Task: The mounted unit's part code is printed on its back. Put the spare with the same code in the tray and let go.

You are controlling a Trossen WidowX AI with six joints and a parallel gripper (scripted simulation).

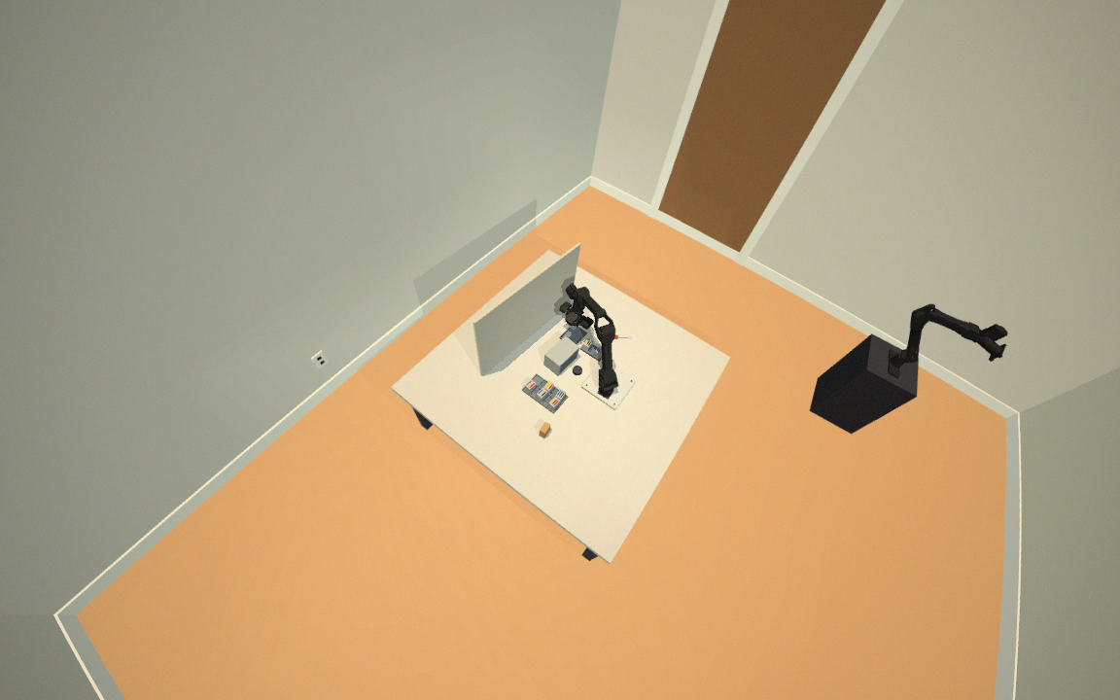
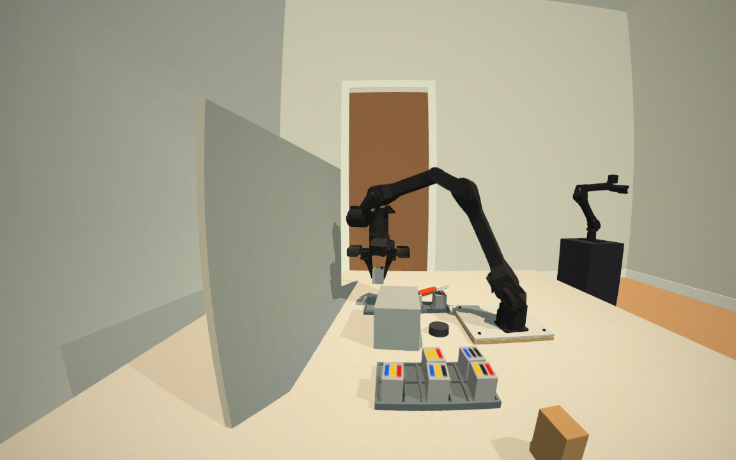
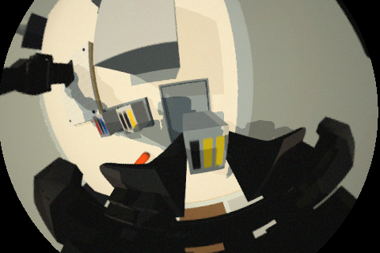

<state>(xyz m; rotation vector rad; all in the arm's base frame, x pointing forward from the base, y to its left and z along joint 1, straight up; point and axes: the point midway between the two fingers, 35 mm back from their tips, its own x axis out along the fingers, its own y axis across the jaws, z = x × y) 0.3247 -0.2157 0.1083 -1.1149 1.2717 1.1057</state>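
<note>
The grey tray lies 1 cm behind my gripper tip and 9 cm below it. From my gripper tip the other things lie so: black puck (14 cm behind, 19 cm to the left, 8 cm below); tall grey panel (19 cm ahead, 15 cm to the left, 13 cm above); mounted unit (4 cm behind, 19 cm to the left, 4 cm below).
</note>
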